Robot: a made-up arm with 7 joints. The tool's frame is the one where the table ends. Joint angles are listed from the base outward.
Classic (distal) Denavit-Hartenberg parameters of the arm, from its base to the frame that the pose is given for. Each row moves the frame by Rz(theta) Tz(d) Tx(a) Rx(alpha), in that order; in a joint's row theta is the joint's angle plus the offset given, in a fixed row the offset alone. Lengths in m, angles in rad.
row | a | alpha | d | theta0
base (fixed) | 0 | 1.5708 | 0 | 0
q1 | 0 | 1.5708 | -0.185 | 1.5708
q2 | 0 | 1.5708 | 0 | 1.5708
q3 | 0 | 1.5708 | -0.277 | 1.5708
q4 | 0 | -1.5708 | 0 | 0
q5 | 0 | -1.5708 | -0.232 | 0
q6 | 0 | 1.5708 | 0 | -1.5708
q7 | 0 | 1.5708 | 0 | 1.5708
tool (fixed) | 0 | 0 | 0 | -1.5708
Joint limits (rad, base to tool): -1.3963..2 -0.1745..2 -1.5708..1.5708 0..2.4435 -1.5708..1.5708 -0.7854..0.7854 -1.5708..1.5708
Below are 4 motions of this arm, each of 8 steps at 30 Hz.
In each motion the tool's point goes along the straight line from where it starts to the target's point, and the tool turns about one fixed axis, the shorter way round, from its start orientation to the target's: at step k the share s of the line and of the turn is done. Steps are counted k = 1, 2, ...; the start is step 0. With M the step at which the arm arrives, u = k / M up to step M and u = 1 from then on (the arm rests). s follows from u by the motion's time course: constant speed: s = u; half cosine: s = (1 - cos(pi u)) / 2; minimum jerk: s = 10 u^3 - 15 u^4 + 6 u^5.
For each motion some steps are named. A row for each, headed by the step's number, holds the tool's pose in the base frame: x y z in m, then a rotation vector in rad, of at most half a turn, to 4 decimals.
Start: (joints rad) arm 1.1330 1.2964 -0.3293 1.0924 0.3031 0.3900 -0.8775
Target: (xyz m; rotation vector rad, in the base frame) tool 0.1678 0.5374 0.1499 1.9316 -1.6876 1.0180
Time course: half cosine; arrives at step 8
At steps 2, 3, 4, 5, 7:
2: 0.2251 0.5365 0.1118 1.8402 -1.5098 0.8522
3: 0.2142 0.5367 0.1190 1.8584 -1.5435 0.8831
4: 0.2013 0.5369 0.1276 1.8795 -1.5832 0.9199
5: 0.1885 0.5371 0.1361 1.8999 -1.6231 0.9571
7: 0.1704 0.5374 0.1482 1.9278 -1.6796 1.0104

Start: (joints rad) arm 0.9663 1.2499 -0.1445 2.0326 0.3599 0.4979 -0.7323
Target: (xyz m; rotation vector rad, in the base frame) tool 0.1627 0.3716 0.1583 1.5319 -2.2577 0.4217
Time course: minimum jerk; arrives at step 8
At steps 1, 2, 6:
1: 0.1849 0.3408 0.1224 1.3898 -2.3369 0.2007
2: 0.1829 0.3436 0.1256 1.4028 -2.3307 0.2203
6: 0.1650 0.3684 0.1545 1.5174 -2.2670 0.3984

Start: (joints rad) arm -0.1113 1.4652 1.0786 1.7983 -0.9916 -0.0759 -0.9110
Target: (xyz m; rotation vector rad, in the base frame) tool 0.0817 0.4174 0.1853 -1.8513 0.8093 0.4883
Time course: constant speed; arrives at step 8
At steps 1, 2, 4, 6, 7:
1: 0.1200 0.4279 0.1644 -2.0377 1.0604 0.4189
2: 0.1146 0.4264 0.1674 -2.0119 1.0239 0.4297
4: 0.1036 0.4234 0.1734 -1.9595 0.9515 0.4505
6: 0.0927 0.4204 0.1793 -1.9059 0.8800 0.4700
7: 0.0872 0.4189 0.1823 -1.8787 0.8445 0.4793

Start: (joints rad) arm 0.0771 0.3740 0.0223 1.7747 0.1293 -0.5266 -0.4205
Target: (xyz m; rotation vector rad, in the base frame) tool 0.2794 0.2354 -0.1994 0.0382 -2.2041 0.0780
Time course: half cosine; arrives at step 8
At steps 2, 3, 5, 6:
2: 0.2482 0.2681 -0.1949 0.2886 -2.3677 0.1946
3: 0.2541 0.2619 -0.1958 0.2397 -2.3383 0.1719
5: 0.2681 0.2472 -0.1978 0.1268 -2.2658 0.1194
6: 0.2740 0.2410 -0.1986 0.0799 -2.2337 0.0975

